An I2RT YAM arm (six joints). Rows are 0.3 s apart.
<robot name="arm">
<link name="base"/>
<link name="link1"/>
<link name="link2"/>
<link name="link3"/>
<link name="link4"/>
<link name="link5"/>
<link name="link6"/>
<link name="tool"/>
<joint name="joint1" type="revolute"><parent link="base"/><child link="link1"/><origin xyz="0 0 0.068" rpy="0 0 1.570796"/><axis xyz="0 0 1"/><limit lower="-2.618" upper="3.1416"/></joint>
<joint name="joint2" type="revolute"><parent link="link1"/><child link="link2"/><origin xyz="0.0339 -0.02 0.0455" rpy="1.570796 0 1.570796"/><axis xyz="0 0 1"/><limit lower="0" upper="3.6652"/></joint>
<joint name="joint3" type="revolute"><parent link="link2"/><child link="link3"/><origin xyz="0.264 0 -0.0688" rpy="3.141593 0 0"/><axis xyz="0 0 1"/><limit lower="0" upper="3.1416"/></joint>
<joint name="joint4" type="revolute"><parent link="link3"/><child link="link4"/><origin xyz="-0.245 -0.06 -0.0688"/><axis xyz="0 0 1"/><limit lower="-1.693" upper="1.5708"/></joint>
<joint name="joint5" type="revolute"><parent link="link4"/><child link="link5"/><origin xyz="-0.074 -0.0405 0.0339" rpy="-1.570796 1.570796 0"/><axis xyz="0 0 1"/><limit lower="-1.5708" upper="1.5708"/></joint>
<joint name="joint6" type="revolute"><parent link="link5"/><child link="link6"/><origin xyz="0 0.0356 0.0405" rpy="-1.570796 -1.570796 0"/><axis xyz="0 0 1"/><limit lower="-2.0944" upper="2.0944"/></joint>
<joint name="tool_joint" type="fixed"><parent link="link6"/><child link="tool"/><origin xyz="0 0 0"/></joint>
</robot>
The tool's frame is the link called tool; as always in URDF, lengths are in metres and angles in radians.
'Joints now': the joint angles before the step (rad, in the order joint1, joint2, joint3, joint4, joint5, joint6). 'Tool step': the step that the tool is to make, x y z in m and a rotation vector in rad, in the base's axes. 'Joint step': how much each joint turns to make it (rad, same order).
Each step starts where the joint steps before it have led.
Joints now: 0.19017 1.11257 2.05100 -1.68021 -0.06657 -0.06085
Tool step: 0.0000 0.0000 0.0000 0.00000 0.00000 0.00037
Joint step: -0.00018 0.00001 0.00001 -0.00003 -0.00040 -0.00037
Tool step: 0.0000 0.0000 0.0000 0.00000 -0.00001 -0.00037
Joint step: 0.00018 -0.00002 -0.00002 0.00004 0.00041 0.00037
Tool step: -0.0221 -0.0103 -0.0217 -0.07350 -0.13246 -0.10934
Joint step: -0.02650 -0.19205 -0.24122 0.16666 0.12460 -0.02185
